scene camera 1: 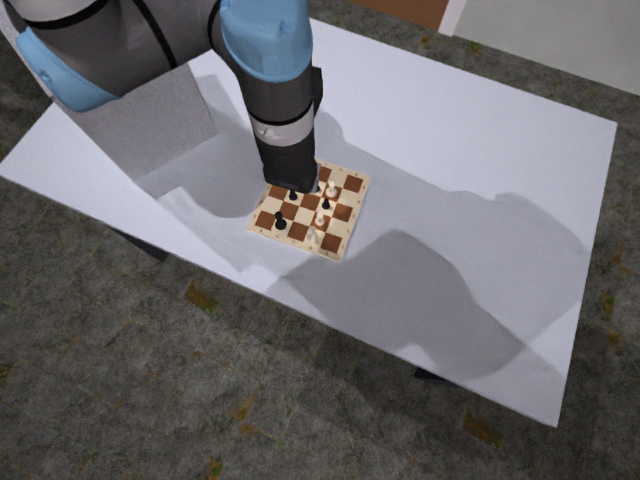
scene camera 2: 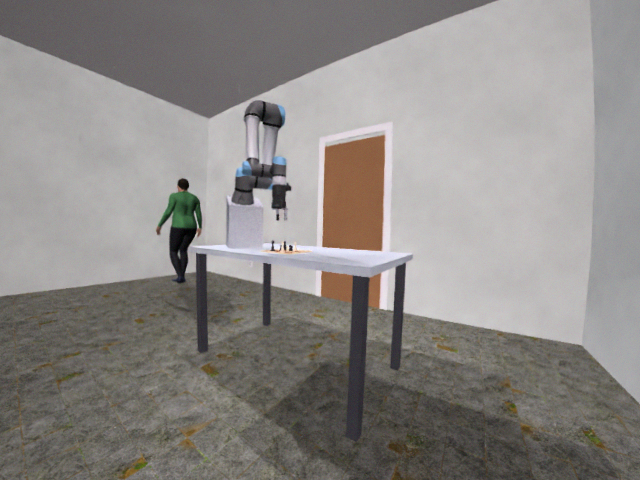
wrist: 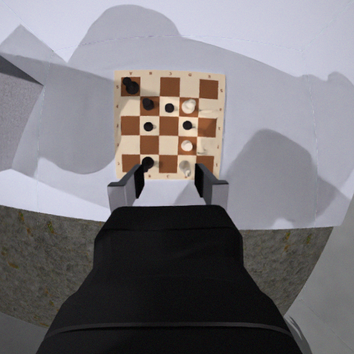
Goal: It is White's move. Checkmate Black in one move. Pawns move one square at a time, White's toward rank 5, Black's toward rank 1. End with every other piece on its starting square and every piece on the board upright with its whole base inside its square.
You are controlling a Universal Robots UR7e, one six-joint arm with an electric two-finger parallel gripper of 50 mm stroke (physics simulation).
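Where they show: gripper, fingertip midpoint: [scene camera 1: 299, 183] [scene camera 2: 281, 220]; arm's base at its link origin: [scene camera 2: 242, 201].
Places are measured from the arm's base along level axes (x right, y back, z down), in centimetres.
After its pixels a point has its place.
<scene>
The chessboard [scene camera 1: 335, 254] {x 13.2, y -51.0, z 31.0 cm} [scene camera 2: 306, 251] {x -1.6, y -52.3, z 31.0 cm} [wrist: 221, 100] lies flat under my gripper [scene camera 2: 281, 214] {x 8.6, y -41.7, z 13.4 cm} [wrist: 169, 173], which is open, empty and high above it. In the wrist view, white pieces stand on D4 [wrist: 188, 106], D2 [wrist: 186, 145] and D1 [wrist: 185, 169]. A tall black piece [wrist: 131, 87] stands on A5, another black piece [wrist: 148, 104] on B4 and a third [wrist: 148, 162] on B1, partly behind a finger. Black pawns stand on C4 [wrist: 169, 107], B3 [wrist: 148, 126] and D3 [wrist: 187, 125]. All look upright. In scene camera 1, the arm hides part of the board.
The white table [scene camera 1: 465, 170] {x -17.2, y -72.9, z 31.6 cm} [scene camera 2: 341, 255] {x -1.0, y -74.9, z 31.6 cm} carries the board and the arm's grey pedestal [scene camera 1: 155, 124] {x 3.4, y -8.1, z 19.4 cm} [scene camera 2: 245, 224] {x 4.1, y -7.6, z 15.8 cm}, left of the board in both scene views. A person in green [scene camera 2: 184, 211] stands behind the table at the left. A brown door [scene camera 2: 354, 206] is in the wall.
</scene>
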